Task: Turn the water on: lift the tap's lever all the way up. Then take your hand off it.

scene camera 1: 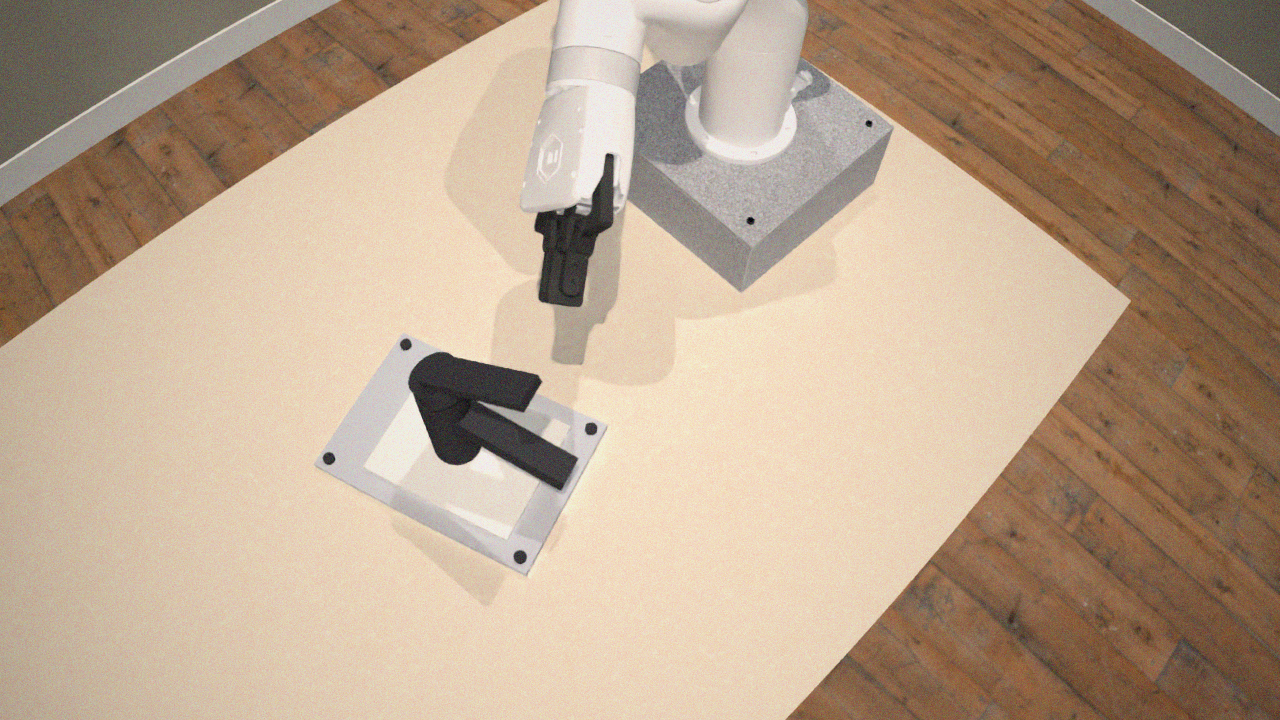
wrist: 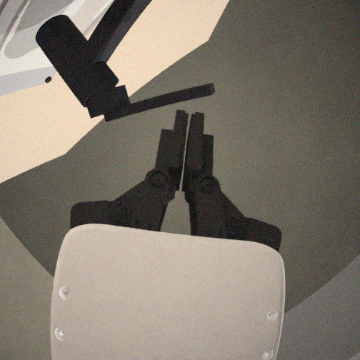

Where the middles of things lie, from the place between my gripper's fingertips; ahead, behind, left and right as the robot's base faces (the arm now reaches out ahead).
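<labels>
With the black lever [scene camera 1: 439, 380] as the reference, my hand is 10 mm to the left of it and 50 mm above it, and still 90 mm short of it. Then there is the grey plate [scene camera 1: 344, 456], which I find 100 mm ahead of my hand, 40 mm to the right of it and 200 mm below it.
</labels>
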